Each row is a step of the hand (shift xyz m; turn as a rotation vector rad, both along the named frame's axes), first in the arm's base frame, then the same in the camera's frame.
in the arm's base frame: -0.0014 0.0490 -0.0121 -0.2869 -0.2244 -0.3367
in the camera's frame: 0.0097 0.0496 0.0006 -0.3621 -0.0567 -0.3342
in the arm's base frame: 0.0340 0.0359 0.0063 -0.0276 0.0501 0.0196
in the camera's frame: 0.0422 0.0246 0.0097 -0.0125 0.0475 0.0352
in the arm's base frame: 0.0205 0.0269 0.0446 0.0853 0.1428 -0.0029
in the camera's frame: 0.0304 0.0086 0.0462 0.1173 0.1164 0.0194
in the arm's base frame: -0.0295 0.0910 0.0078 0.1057 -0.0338 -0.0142
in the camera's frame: -0.0053 0.0895 0.0342 0.0924 -0.0505 -0.0378
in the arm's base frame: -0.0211 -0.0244 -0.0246 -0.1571 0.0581 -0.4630
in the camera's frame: -0.0286 -0.0116 -0.0264 -0.1784 0.2149 -0.4055
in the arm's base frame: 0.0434 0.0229 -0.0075 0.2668 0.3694 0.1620
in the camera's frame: 0.0469 0.0142 -0.0081 0.3629 0.2448 0.2055
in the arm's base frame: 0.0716 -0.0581 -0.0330 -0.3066 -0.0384 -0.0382
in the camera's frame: 0.0518 -0.0608 -0.0566 -0.3087 0.0402 0.0002
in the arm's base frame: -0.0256 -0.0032 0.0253 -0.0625 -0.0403 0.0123
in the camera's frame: -0.0232 -0.0044 0.0273 -0.0692 -0.0278 0.0113
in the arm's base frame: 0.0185 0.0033 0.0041 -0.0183 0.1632 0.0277
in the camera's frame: 0.0190 -0.0020 0.0019 0.0250 0.1494 0.0693
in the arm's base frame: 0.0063 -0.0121 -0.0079 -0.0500 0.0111 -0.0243
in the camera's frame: 0.0024 -0.0105 -0.0115 -0.0477 0.0278 -0.0130
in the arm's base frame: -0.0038 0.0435 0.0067 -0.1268 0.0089 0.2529
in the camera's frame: 0.0077 0.0398 0.0177 -0.0977 -0.0337 0.2635
